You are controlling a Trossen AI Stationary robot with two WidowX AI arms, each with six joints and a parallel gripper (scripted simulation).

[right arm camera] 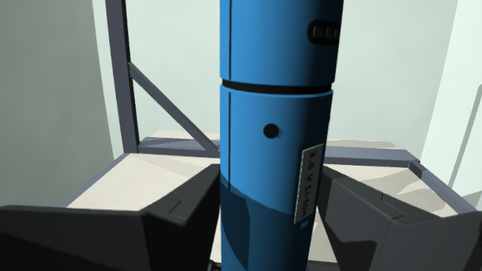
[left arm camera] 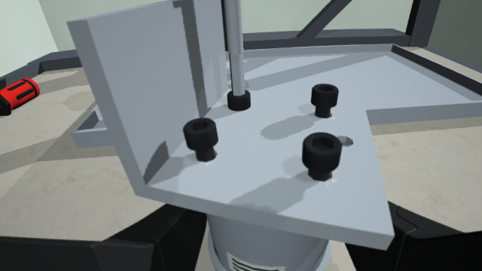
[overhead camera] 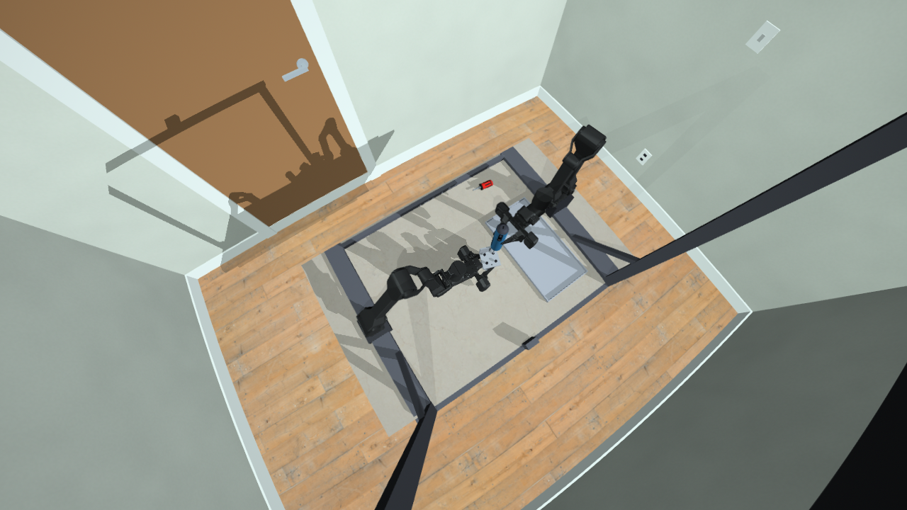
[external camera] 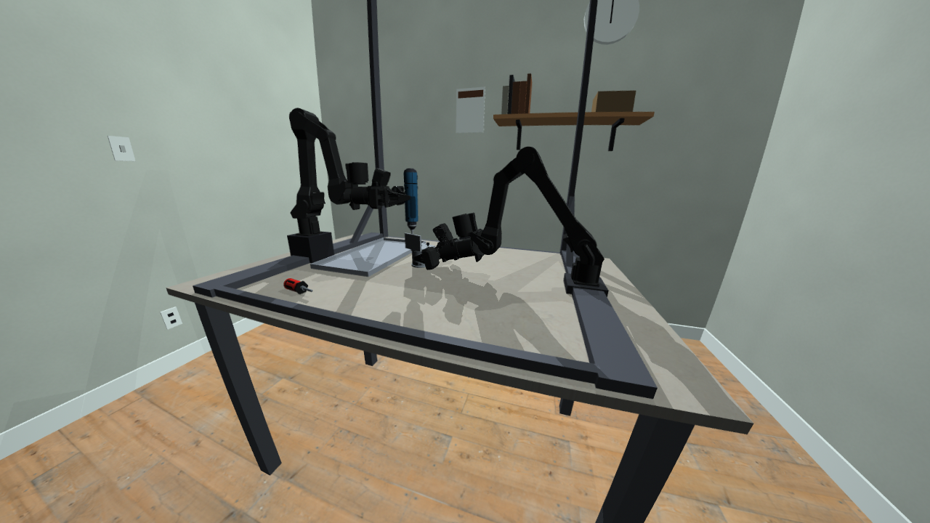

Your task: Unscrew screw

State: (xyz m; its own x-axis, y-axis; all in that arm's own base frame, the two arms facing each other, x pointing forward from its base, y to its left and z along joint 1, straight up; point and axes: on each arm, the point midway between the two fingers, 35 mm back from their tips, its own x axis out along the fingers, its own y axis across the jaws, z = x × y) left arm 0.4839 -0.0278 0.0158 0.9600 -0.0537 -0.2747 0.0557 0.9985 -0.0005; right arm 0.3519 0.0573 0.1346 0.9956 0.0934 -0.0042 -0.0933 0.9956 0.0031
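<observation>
The grey joint module is 30 mm to the right of my left hand and 10 mm below it. Round my left hand: grey l-shaped bracket: 30 mm to the right, 30 mm above; shallow grey tray: 60 mm behind, 230 mm to the right, 30 mm below; black screw: 10 mm ahead, 50 mm to the right, 30 mm above.
</observation>
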